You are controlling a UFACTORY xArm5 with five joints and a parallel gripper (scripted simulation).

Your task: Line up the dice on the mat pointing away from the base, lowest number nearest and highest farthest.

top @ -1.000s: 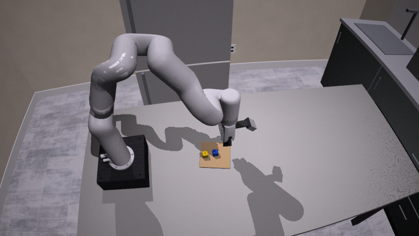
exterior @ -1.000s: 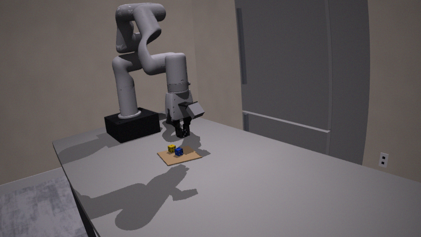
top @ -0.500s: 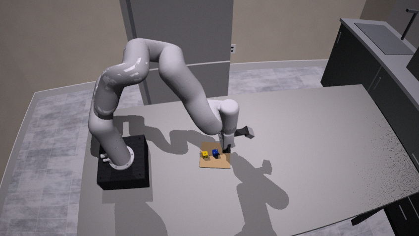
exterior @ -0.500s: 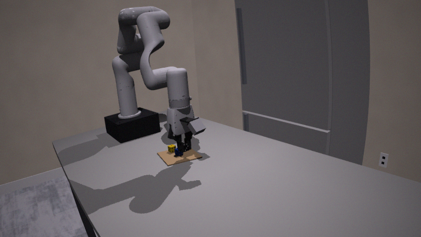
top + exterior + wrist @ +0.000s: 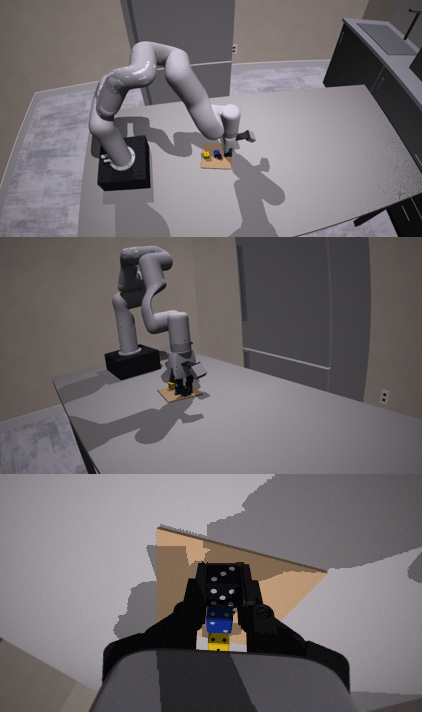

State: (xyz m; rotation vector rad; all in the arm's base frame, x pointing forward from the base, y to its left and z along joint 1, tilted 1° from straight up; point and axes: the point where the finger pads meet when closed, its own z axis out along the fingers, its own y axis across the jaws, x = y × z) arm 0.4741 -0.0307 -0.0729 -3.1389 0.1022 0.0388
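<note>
Right now my hand is 10 mm above the black die. The rest, counted from my hand: blue die: 50 mm behind, 10 mm below; then mat: 50 mm behind, 30 mm below; then yellow die: 100 mm behind, 10 mm to the left, 10 mm below.
</note>
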